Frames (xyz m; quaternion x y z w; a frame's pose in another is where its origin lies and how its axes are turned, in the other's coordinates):
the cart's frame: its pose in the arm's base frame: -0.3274 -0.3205 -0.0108 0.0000 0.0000 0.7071 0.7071
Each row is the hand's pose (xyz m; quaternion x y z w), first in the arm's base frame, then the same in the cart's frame.
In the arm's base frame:
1: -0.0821 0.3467 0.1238 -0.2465 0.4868 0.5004 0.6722
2: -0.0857 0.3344 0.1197 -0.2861 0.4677 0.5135 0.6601
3: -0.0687 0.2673 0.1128 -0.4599 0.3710 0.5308 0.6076
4: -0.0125 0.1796 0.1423 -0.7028 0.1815 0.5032 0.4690
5: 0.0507 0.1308 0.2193 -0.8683 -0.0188 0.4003 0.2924
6: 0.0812 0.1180 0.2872 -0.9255 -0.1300 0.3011 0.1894
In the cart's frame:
1: 0.6672 -0.2453 0.1346 0.1699 0.5185 -0.1215 0.8292
2: 0.6549 -0.2417 0.1305 0.1284 0.5330 -0.1037 0.8299
3: 0.5878 -0.2587 0.1236 -0.0629 0.5875 -0.0543 0.8049
4: 0.5001 -0.3149 0.1531 -0.3686 0.6253 0.0242 0.6874
5: 0.4513 -0.3781 0.2301 -0.6273 0.6007 0.0763 0.4898
6: 0.4385 -0.4086 0.2980 -0.7464 0.5625 0.0790 0.3468

